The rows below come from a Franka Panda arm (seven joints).
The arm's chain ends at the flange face. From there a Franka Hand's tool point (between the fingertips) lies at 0.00 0.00 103.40 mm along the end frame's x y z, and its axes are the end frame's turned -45 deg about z.
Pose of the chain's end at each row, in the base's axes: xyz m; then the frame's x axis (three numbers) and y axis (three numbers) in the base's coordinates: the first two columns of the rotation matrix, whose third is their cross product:
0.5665, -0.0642, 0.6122, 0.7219, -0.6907, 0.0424, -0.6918, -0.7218, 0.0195
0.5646, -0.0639, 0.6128, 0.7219, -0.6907, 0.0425, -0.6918, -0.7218, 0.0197
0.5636, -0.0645, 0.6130, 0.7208, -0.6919, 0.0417, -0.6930, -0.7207, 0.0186
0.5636, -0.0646, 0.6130, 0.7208, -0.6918, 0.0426, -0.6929, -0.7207, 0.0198
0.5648, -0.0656, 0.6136, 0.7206, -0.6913, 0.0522, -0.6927, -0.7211, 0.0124
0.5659, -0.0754, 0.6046, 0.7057, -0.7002, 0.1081, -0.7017, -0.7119, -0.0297
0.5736, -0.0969, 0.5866, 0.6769, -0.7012, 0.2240, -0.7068, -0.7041, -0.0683
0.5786, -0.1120, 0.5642, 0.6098, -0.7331, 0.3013, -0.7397, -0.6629, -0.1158
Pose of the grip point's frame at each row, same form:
0.5683, -0.0687, 0.5089, 0.9996, 0.0220, 0.0162, 0.0213, -0.9988, 0.0438
0.5664, -0.0684, 0.5095, 0.9996, 0.0220, 0.0161, 0.0213, -0.9988, 0.0440
0.5654, -0.0689, 0.5097, 0.9997, 0.0204, 0.0163, 0.0197, -0.9989, 0.0426
0.5654, -0.0691, 0.5097, 0.9996, 0.0204, 0.0161, 0.0197, -0.9988, 0.0441
0.5678, -0.0703, 0.5104, 0.9994, 0.0211, 0.0281, 0.0197, -0.9987, 0.0457
0.5760, -0.0811, 0.5018, 0.9952, 0.0083, 0.0974, 0.0028, -0.9985, 0.0554
0.5949, -0.1085, 0.4861, 0.9784, 0.0021, 0.2067, -0.0211, -0.9937, 0.1101
0.6080, -0.1277, 0.4663, 0.9542, -0.0496, 0.2949, -0.0919, -0.9871, 0.1312

